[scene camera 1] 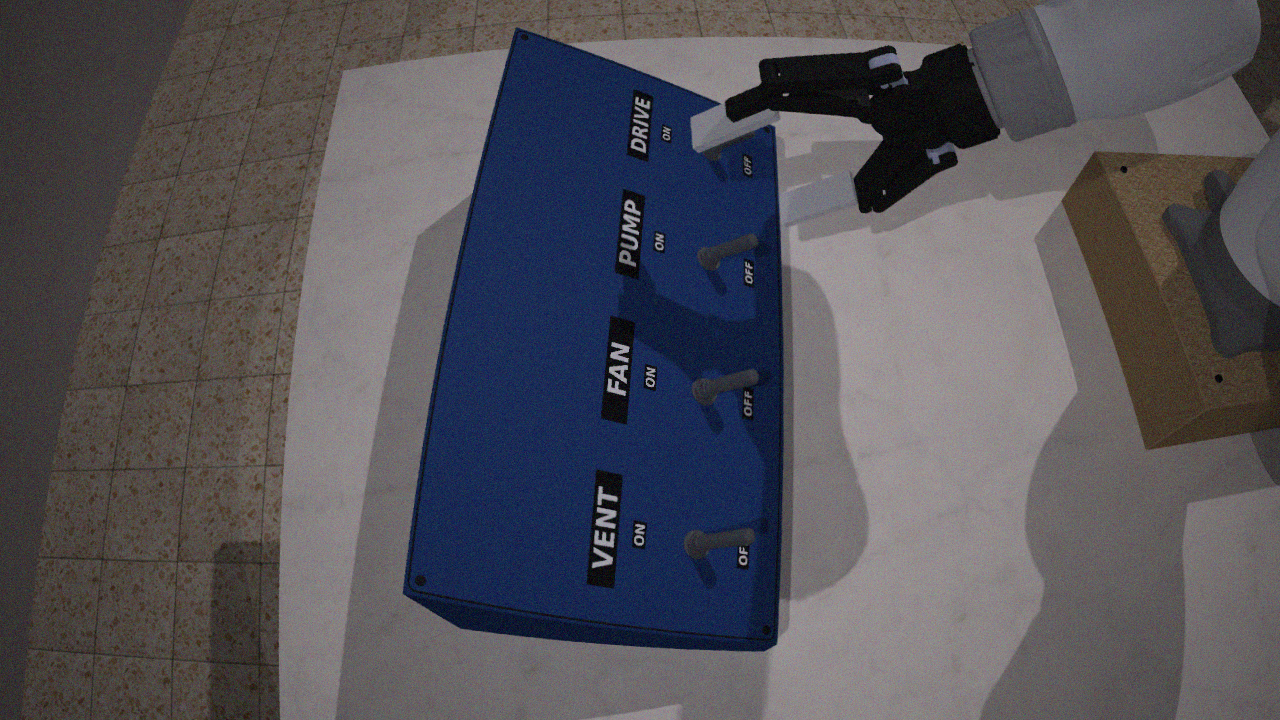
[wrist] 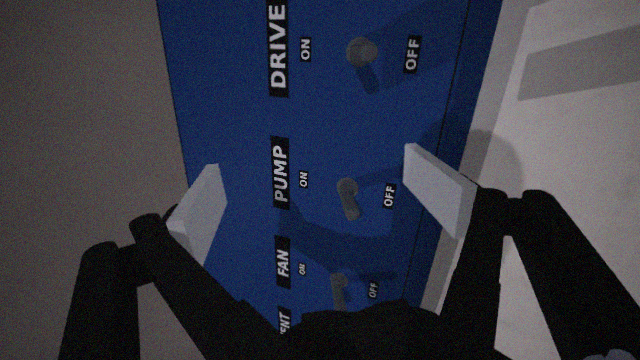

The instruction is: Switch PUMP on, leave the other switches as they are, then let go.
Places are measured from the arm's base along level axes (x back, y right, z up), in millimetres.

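Where they show: gripper, fingertip midpoint: (scene camera 1: 741, 175) (wrist: 315, 173); arm's base, link origin: (scene camera 1: 1249, 281).
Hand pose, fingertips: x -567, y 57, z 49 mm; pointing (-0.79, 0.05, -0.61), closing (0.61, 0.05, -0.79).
Observation:
Each offset is from my fingertips to the top centre of the thing. Level surfaces: height alone.
The blue switch panel (scene camera 1: 528, 295) (wrist: 220, 100) has four grey levers. The PUMP lever {dx -7, dy -41, dz -27 mm} (scene camera 1: 729, 251) (wrist: 349, 200) leans to its OFF label. The FAN lever {dx -18, dy -160, dz -27 mm} (scene camera 1: 726, 385) (wrist: 339, 291) and VENT lever {dx -29, dy -280, dz -27 mm} (scene camera 1: 720, 541) lean to OFF too. The DRIVE lever {dx +3, dy +79, dz -27 mm} (wrist: 362, 52) is mostly hidden behind a fingertip in the scene view. My gripper (scene camera 1: 744, 173) (wrist: 315, 173) is open and empty, with its pale pads wide apart. It is above the panel's OFF-side edge near DRIVE and PUMP in the scene view. In the wrist view the PUMP lever appears between the pads, touching neither.
The panel stands on a pale table {dz -157 mm} (scene camera 1: 930, 340) and casts a shadow around it. A wooden block (scene camera 1: 1109, 295) with the grey arm base is at the right. The grey arm (scene camera 1: 1136, 71) reaches in from the upper right. Tiled floor (scene camera 1: 179, 358) lies beyond the table at the left.

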